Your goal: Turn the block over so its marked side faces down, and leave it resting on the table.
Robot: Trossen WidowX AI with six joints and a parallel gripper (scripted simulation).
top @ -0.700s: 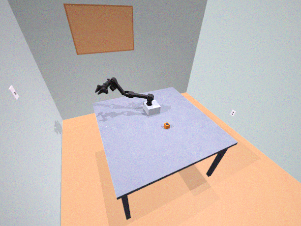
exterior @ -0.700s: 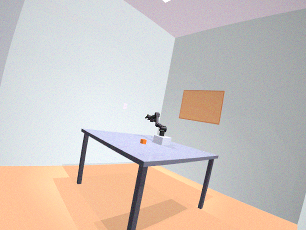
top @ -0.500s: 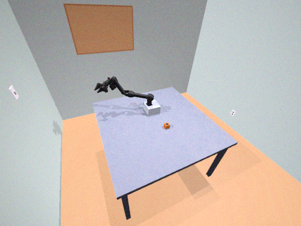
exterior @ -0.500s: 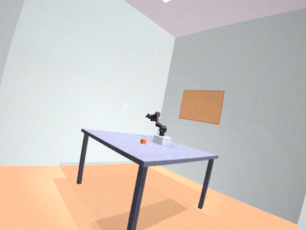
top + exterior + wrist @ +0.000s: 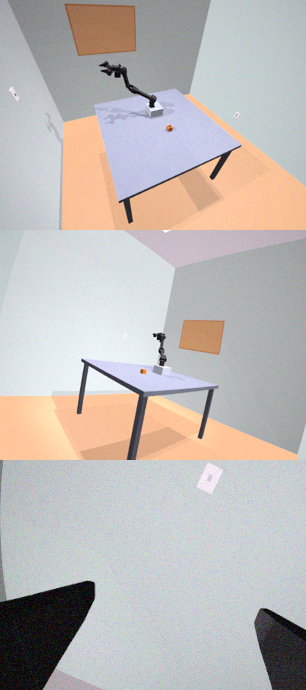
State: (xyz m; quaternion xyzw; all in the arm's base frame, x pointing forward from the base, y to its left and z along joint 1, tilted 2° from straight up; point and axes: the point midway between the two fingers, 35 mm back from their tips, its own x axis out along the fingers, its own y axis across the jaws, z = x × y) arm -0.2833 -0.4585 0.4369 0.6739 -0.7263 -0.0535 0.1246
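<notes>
My gripper tip is now 640 mm short of the block, 520 mm above it and 510 mm to the right of it.
</notes>
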